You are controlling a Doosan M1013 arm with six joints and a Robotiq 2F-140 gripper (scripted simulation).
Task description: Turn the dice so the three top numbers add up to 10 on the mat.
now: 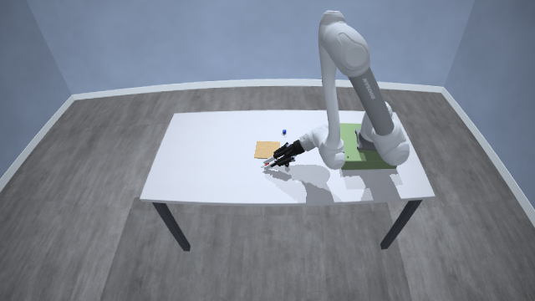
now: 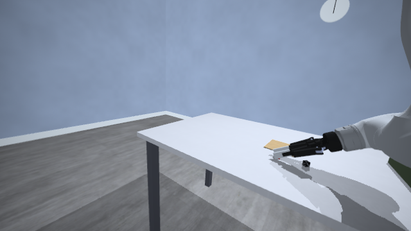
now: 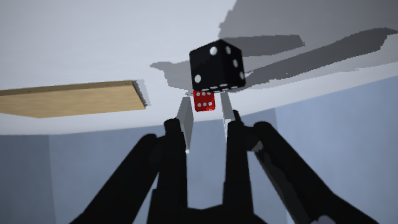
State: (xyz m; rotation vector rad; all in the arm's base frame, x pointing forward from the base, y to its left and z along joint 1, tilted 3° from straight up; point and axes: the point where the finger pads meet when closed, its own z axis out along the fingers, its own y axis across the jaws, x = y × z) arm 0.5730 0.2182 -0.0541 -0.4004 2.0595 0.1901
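Right now my hand is 1 cm short of the red die and 2 cm above it. Round my hand: black die 9 cm behind, 2 cm to the right, 2 cm below; then blue die 5 cm behind, 29 cm to the right, 2 cm below; then tan mat 4 cm ahead, 13 cm to the right, 3 cm below.
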